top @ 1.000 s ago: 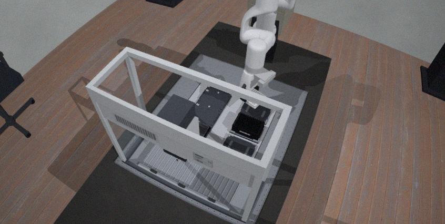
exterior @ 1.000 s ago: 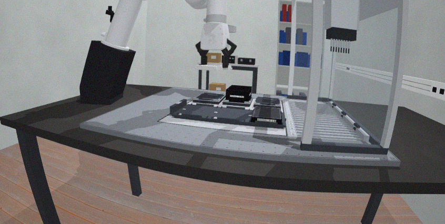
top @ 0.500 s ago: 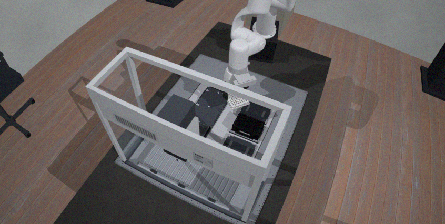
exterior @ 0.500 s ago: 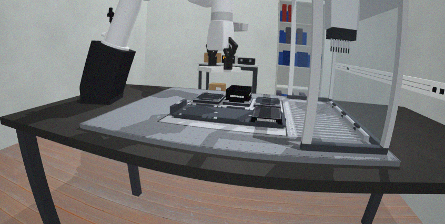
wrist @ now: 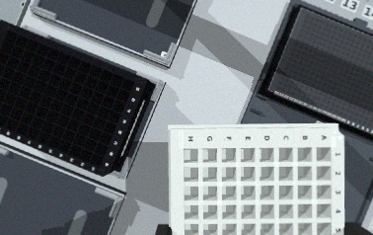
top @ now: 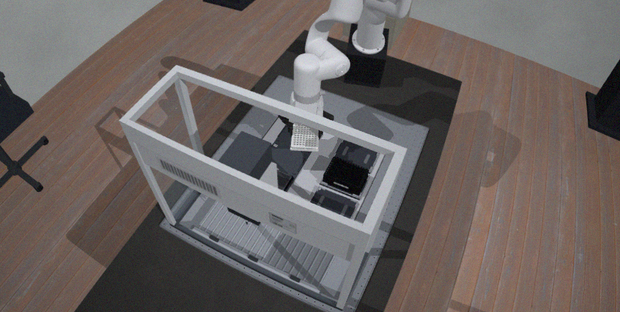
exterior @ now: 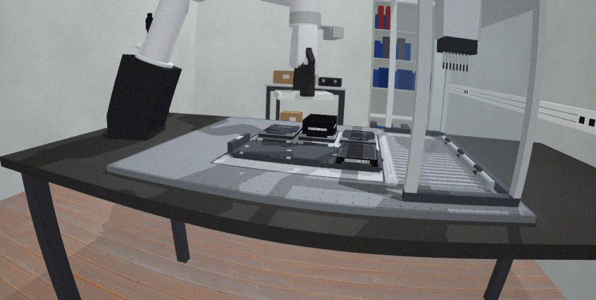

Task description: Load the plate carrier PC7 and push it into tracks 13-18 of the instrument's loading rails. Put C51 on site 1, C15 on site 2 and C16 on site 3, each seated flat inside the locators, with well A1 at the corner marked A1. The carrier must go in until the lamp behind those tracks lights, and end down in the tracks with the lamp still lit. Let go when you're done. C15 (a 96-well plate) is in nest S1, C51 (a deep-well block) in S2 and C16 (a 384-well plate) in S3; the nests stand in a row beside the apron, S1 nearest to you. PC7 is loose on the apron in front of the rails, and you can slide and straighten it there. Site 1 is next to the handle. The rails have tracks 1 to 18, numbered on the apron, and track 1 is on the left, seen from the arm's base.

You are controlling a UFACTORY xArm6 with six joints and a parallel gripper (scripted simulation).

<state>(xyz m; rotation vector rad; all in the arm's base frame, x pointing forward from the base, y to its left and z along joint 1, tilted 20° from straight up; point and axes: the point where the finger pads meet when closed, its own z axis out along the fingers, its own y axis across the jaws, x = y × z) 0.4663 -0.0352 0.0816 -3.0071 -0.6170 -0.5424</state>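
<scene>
My gripper is now 30 mm short of the dark carrier PC7, 60 mm to the left of it and 130 mm above it. From my hand the other things lie so: apron: 20 mm ahead, 30 mm to the left, 140 mm below; white 96-well plate C15: 10 mm below; nest S1: 90 mm behind, 150 mm to the left, 140 mm below.
</scene>
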